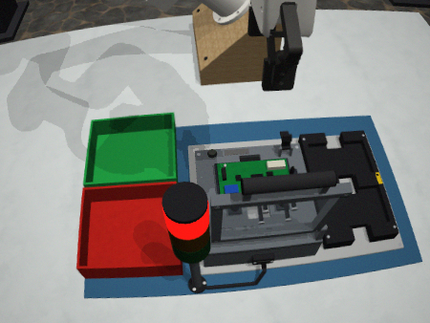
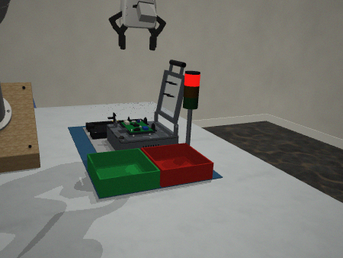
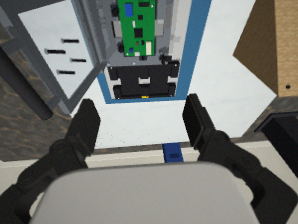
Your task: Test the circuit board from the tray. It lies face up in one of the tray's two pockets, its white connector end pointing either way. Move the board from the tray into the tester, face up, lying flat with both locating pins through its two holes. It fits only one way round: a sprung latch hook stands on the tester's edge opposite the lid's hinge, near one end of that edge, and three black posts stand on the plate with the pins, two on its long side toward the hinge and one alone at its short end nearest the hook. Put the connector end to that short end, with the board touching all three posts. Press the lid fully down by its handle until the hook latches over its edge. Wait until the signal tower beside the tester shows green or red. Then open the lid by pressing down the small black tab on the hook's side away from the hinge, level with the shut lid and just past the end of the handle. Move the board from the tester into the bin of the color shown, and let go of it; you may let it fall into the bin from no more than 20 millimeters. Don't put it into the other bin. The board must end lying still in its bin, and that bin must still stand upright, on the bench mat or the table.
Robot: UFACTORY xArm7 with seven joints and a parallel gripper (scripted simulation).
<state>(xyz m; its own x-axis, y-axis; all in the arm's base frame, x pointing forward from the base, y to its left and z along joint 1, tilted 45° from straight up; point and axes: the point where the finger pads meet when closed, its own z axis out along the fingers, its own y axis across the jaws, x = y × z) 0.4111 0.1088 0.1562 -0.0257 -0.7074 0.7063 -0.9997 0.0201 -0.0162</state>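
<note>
The green circuit board lies 240 mm below my hand. Also, from my hand: tester plate 10 mm ahead, 10 mm to the left, 250 mm below; tester lid 120 mm ahead, 130 mm below; latch hook 60 mm behind, 60 mm to the left, 230 mm below.
</note>
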